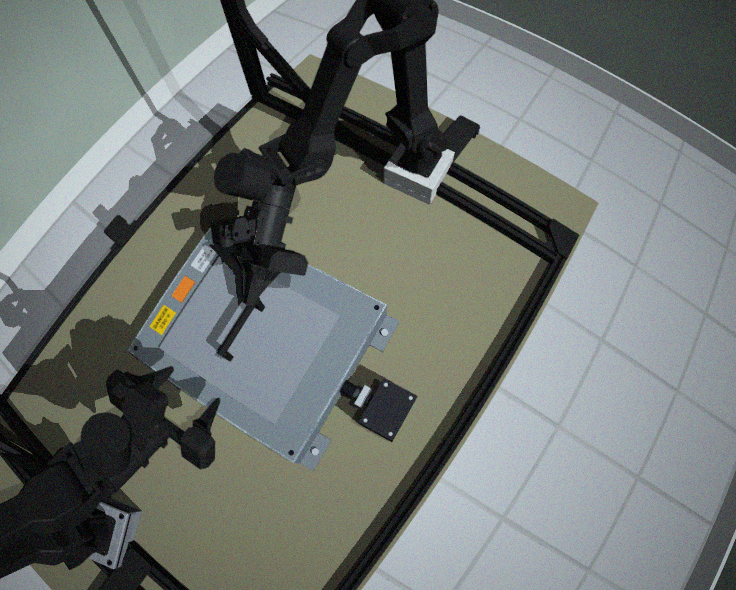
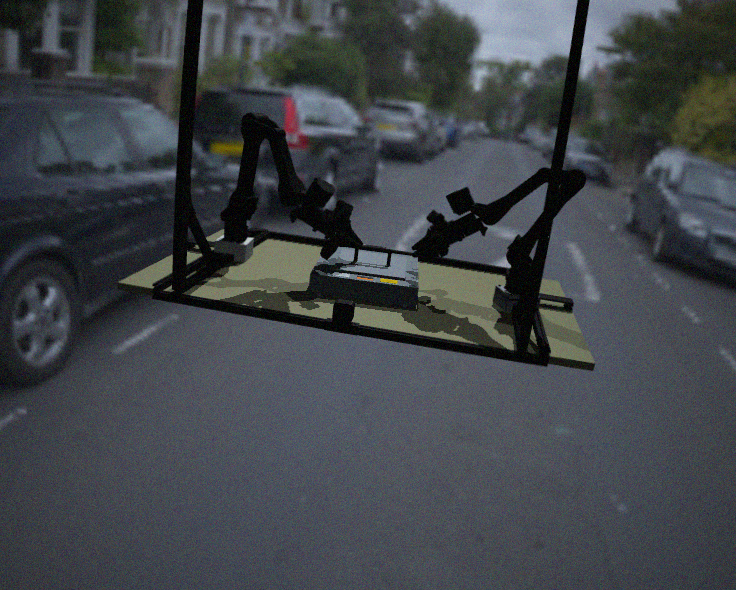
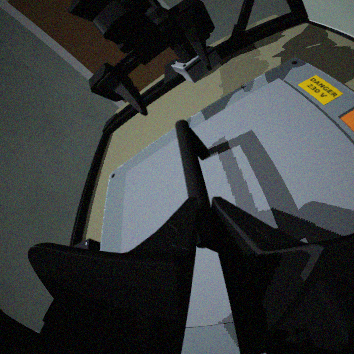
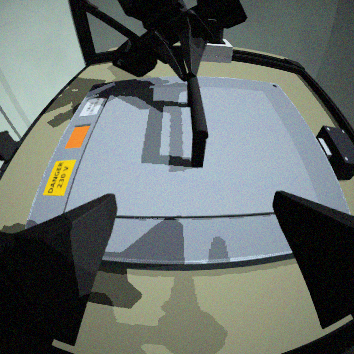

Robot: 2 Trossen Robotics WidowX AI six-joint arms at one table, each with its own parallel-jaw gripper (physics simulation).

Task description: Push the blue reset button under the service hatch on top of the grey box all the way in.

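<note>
The grey box [image 1: 350, 331] [image 2: 368, 296] [image 3: 112, 215] lies on the table. Its hatch [image 1: 294, 344] [image 3: 150, 200] [image 4: 240, 175] looks flat and closed, with a black bar handle [image 1: 236, 331] [image 3: 191, 160] [image 4: 198, 110] standing up from it. The blue reset button does not show; the hatch covers the area under it. My left gripper [image 1: 248, 301] [image 3: 203, 204] [image 4: 187, 77] is shut on the handle, at the end nearer its own arm. My right gripper [image 1: 194, 385] [image 3: 175, 90] [image 4: 197, 200] is open and empty, above the opposite edge of the box.
A black block [image 1: 385, 410] [image 4: 338, 150] with a plug sits beside the box. Yellow [image 1: 162, 320] [image 4: 59, 178], orange [image 1: 183, 288] [image 4: 77, 137] and white [image 1: 202, 259] [image 4: 92, 106] labels line one box edge. A black frame [image 1: 497, 359] surrounds the table area.
</note>
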